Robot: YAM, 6 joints.
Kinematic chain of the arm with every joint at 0, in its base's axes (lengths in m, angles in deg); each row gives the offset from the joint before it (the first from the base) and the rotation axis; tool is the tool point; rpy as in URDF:
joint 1: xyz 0 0 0.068 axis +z
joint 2: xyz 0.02 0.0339 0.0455 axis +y
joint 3: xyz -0.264 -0.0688 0 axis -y
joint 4: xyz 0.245 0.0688 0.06 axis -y
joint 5: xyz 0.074 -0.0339 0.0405 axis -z
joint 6: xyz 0.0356 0 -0.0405 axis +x
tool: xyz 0 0 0 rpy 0 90 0
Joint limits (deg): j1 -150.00..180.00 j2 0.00..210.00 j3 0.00..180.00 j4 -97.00..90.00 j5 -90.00..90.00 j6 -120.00..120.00
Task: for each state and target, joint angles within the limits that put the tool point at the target. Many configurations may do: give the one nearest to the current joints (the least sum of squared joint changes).
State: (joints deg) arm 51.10 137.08 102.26 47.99 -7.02 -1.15
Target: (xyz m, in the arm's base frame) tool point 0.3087 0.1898 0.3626
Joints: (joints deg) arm 30.97 89.78 61.83 53.36 -6.27 -1.15
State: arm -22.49 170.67 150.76 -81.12 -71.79 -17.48
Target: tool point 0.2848 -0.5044 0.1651
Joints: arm -63.72 166.88 167.15 -51.12 -64.09 -17.48
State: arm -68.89 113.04 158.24 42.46 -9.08 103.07
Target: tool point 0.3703 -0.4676 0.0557
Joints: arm -52.26 160.95 117.81 32.43 -10.70 103.07
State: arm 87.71 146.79 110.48 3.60 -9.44 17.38
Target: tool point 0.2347 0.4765 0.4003
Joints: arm 63.26 126.72 126.52 8.63 -7.70 17.38
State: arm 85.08 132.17 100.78 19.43 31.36 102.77
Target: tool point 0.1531 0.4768 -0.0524
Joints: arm 74.28 157.49 94.27 17.21 30.81 102.77
